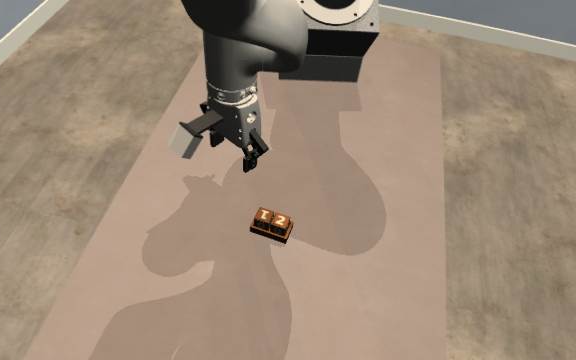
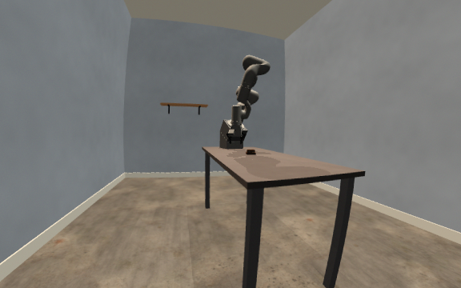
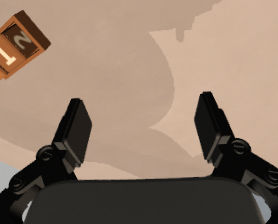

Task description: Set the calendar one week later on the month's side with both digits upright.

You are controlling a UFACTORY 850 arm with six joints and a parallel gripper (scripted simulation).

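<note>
Right now my hand is 100 mm short of the wooden cube, 120 mm to the right of it and 60 mm above it. Round my hand: wooden tray (100 mm ahead, 100 mm to the left, 80 mm below).
</note>
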